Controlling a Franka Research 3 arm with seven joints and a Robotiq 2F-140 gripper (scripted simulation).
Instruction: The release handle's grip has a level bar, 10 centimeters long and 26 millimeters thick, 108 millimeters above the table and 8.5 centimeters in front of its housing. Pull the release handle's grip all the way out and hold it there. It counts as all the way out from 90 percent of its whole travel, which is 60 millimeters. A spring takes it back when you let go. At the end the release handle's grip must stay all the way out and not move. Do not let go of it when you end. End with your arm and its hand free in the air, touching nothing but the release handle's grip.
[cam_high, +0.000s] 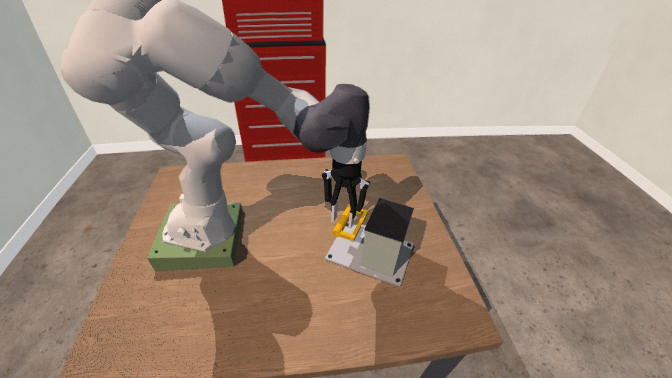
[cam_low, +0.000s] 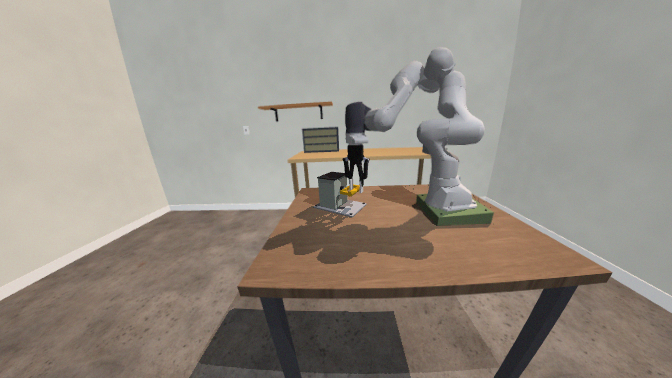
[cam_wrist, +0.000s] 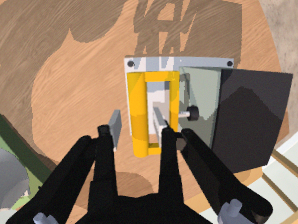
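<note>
Right now the light grey baseplate is 90 mm ahead of my hand, 40 mm to the right of it and 120 mm below it.
</note>
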